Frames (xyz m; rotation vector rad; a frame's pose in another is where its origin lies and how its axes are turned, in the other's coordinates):
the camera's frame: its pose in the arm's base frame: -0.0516 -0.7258 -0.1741 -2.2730 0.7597 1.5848
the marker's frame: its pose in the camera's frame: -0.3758 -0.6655 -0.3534 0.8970 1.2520 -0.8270
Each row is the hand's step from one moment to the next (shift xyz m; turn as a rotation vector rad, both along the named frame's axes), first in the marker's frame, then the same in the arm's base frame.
Working: the marker's frame: its pose in the arm's base frame: 0.4977 -0.2515 0.2529 -2.0923 0.4263 -0.5728

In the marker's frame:
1: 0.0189 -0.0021 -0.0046 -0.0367 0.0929 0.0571
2: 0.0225 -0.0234 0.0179 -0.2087 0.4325 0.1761
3: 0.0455 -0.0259 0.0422 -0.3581 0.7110 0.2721
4: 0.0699 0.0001 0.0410 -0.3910 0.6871 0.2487
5: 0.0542 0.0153 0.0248 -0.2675 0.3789 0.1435
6: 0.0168 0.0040 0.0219 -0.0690 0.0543 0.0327
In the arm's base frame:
1: 0.0134 -0.0114 0.0085 -0.0072 0.0071 -0.1146
2: 0.0305 0.0135 0.0162 -0.1139 -0.0088 -0.4986
3: 0.0631 0.0199 0.0118 -0.2093 -0.0188 -0.8146
4: 0.0806 -0.0071 -0.0036 -0.2475 -0.0054 -0.7909
5: 0.0574 -0.0184 -0.0121 -0.1762 0.0273 -0.4516
6: 0.0256 0.0043 -0.0101 -0.0442 0.0275 -0.0779

